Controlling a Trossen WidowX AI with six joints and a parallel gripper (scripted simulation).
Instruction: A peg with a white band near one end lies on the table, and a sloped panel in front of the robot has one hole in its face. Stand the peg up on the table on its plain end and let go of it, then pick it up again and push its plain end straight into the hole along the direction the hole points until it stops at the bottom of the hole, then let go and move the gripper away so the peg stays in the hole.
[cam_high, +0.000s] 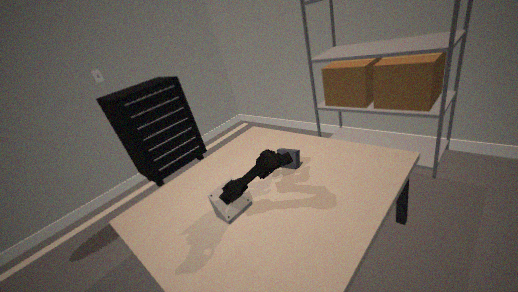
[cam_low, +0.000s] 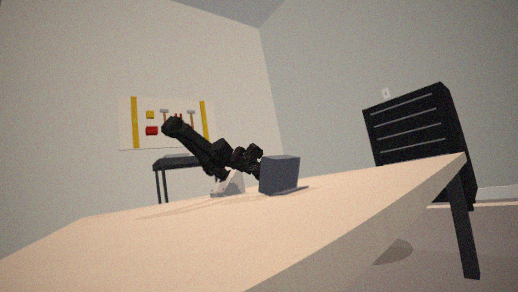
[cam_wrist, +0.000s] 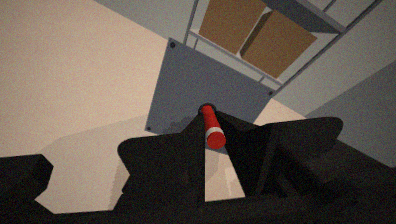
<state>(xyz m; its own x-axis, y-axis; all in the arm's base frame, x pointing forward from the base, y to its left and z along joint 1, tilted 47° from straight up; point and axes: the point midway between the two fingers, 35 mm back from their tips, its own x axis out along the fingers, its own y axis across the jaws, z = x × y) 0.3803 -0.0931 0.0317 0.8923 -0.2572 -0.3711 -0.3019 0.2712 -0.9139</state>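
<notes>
Now: gripper tip 40 mm short of the grey sloped panel and 20 mm above it. Also, from my gripper tip: red peg (20 mm behind).
</notes>
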